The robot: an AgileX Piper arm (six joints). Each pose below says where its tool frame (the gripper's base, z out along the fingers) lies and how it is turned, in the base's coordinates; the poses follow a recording.
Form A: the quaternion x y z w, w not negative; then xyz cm.
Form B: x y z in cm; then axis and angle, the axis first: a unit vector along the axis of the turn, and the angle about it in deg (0 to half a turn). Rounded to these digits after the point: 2 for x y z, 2 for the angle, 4 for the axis.
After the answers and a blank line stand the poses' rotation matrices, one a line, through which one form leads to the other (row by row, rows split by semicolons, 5 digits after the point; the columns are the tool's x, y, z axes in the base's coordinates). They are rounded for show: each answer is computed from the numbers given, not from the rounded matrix.
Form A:
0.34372 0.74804 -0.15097 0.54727 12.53 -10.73 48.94
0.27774 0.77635 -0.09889 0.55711 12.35 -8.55 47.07
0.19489 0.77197 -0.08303 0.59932 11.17 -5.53 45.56
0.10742 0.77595 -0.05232 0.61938 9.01 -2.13 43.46
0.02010 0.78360 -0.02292 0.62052 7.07 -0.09 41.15
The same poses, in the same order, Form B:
12.53 -10.73 48.94 0.4107 0.8938 -0.1804 113.64
12.35 -8.55 47.07 0.3344 0.9349 -0.1191 112.29
11.17 -5.53 45.56 0.2435 0.9643 -0.1037 106.36
9.01 -2.13 43.46 0.1368 0.9884 -0.0666 103.46
7.07 -0.09 41.15 0.0256 0.9992 -0.0292 103.29

-0.16471 0.67947 0.71497; 0.34899 0.71813 -0.60208; -0.92254 0.15035 -0.35541
-0.22499 0.54143 0.81009; 0.32106 0.82616 -0.46301; -0.91995 0.15592 -0.35970
-0.20567 0.40042 0.89295; 0.20138 0.91025 -0.36180; -0.95768 0.10541 -0.26784
-0.20966 0.23152 0.94997; 0.10189 0.97145 -0.21426; -0.97245 0.05187 -0.22727
-0.22910 0.05995 0.97155; 0.00306 0.99814 -0.06086; -0.97340 -0.01098 -0.22886

